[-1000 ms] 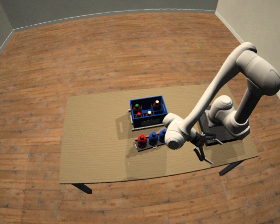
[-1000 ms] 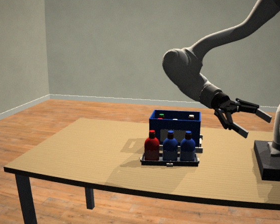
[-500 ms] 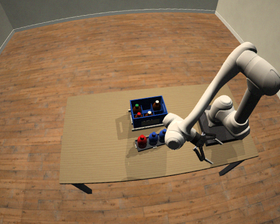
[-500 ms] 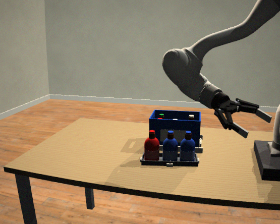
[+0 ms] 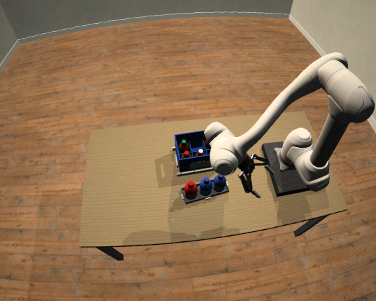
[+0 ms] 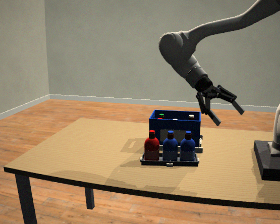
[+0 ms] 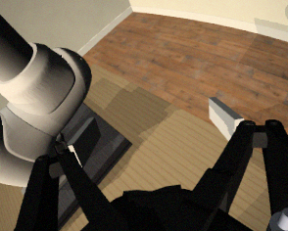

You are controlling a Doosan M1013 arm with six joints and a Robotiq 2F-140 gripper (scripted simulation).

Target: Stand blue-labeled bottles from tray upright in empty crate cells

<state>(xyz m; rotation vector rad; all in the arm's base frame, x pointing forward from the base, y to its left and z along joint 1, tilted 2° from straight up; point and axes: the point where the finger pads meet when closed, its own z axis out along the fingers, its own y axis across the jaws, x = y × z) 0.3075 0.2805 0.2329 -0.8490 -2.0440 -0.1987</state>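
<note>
Right now my hand is 36 cm short of the red-labeled bottle, 21 cm above it and 11 cm to the left of it. Also, from my hand: dark tray: 28 cm below, 28 cm ahead, 13 cm to the right; then blue crate: 36 cm to the right, 29 cm ahead, 21 cm below.
</note>
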